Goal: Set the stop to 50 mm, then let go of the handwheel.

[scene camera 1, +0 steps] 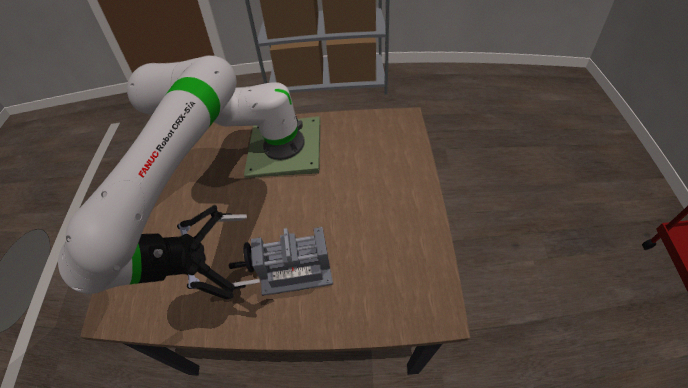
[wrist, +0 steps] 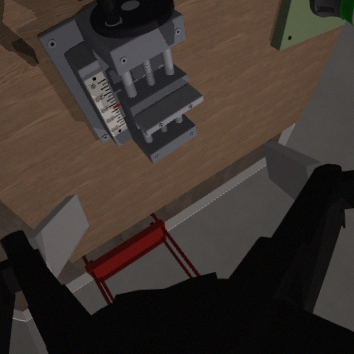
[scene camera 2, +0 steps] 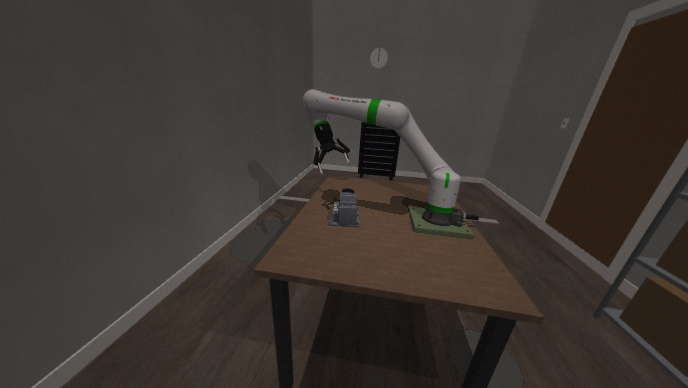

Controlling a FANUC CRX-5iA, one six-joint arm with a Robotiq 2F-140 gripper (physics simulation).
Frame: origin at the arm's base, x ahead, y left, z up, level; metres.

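Seen in the pictures: gripper, fingertip midpoint: (scene camera 1: 249, 249) (wrist: 171, 185) (scene camera 2: 335, 169); arm's base, link origin: (scene camera 1: 284, 144) (scene camera 2: 437, 219).
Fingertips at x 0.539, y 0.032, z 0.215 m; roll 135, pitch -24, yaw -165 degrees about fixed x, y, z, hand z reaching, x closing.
Note:
Offsets run from my fingertips to a thing's top centre. "pt": to the spot under its first point. Level surfaces: height alone.
The grey stop device @(pt dx -0.074, dy +0.147, dz -0.133 m) (scene camera 1: 322, 250) (scene camera 2: 348, 215) (wrist: 172, 145) stands on the table. Its black handwheel @(pt dx -0.053, dy -0.050, dz -0.135 m) (scene camera 1: 248, 255) (scene camera 2: 348, 191) (wrist: 150, 17) has a crank handle @(dx -0.030, dy -0.080, dz -0.139 m) (scene camera 1: 237, 265) (wrist: 107, 10). The movable stop @(dx -0.086, dy +0.055, dz -0.112 m) (scene camera 1: 287, 247) (wrist: 170, 109) sits on the rods between the end blocks. A red pointer @(dx -0.041, dy +0.065, dz -0.178 m) (scene camera 1: 293, 270) (wrist: 117, 106) stands near the middle of the white scale @(pt dx -0.034, dy +0.097, dz -0.180 m) (scene camera 1: 304, 271) (wrist: 100, 98); the numbers are too blurred to read. My gripper (scene camera 1: 252, 249) (scene camera 2: 334, 166) (wrist: 171, 185) is open and empty, its fingers spread wide. In scene camera 2 it hangs above the device, apart from the handwheel.
The wooden table @(dz -0.235 m) (scene camera 1: 380, 210) (scene camera 2: 400, 260) (wrist: 240, 100) carries the green base plate (scene camera 1: 310, 145) (scene camera 2: 417, 225) (wrist: 282, 30) of the arm. A shelf rack (scene camera 1: 325, 37) stands behind the table. A red cart (scene camera 1: 675, 250) (wrist: 127, 252) stands off beyond the table.

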